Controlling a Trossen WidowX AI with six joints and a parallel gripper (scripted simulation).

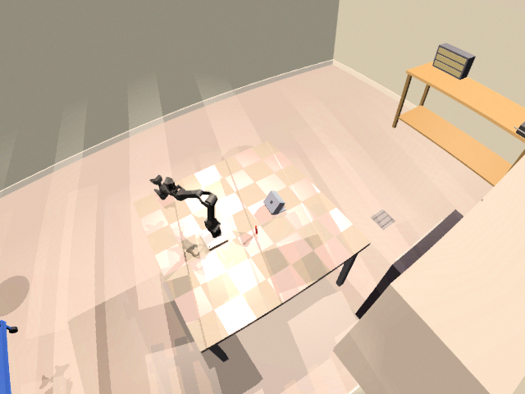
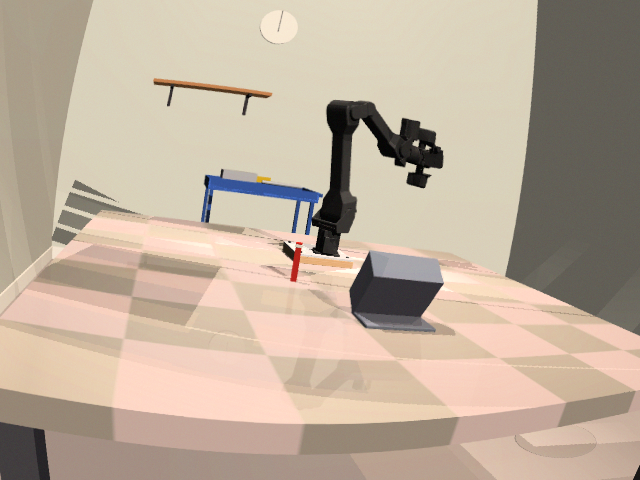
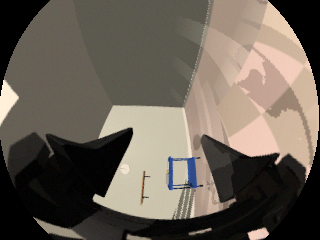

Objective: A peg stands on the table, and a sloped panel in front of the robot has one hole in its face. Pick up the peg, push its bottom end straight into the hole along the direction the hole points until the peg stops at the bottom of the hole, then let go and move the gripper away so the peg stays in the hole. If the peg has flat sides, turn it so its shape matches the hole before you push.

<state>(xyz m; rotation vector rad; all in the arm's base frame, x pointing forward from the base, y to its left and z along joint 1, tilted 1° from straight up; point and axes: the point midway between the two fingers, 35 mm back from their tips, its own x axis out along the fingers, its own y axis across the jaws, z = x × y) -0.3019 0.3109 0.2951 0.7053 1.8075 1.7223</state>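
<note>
My gripper tip is now 59 cm short of the red peg, 43 cm to the left of it and 26 cm above it. From my gripper tip the other things lie so: sloped panel (78 cm ahead, 26 cm to the right, 26 cm below).
</note>
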